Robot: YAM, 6 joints.
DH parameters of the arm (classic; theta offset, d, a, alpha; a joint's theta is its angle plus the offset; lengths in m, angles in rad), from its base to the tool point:
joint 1: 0 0.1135 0.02 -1.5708
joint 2: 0 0 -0.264 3.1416
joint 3: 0.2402 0 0.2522 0
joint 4: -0.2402 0 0.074 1.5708
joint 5: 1.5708 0 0 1.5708
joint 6: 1.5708 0.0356 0 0
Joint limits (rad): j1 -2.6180..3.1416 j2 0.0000..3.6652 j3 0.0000..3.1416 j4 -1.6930..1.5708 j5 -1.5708..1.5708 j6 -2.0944..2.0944
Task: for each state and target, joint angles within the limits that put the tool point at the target. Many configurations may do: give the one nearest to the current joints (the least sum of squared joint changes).
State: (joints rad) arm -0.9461 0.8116 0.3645 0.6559 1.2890 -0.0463
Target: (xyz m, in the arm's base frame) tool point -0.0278 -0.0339 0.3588
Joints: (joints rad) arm -1.3238 0.2235 0.4769 0.7658 1.4291 -0.0463
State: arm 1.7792 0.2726 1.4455 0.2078 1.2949 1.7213
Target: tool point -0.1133 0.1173 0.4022
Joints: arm 2.5442 0.8019 0.9005 0.0770 1.2057 1.7213
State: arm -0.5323 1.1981 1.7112 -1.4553 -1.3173 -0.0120
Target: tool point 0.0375 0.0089 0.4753
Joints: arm -0.7592 0.8282 1.6968 -1.5848 -1.1348 -0.0120
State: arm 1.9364 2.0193 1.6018 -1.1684 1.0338 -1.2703
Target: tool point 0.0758 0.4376 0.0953
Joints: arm 1.4680 2.4158 1.7626 -0.9760 1.0282 -1.2703
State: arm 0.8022 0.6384 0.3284 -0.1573 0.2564 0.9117
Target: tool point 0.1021 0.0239 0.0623
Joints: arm 0.3415 1.0229 0.0000 -0.1378 0.3342 0.9117
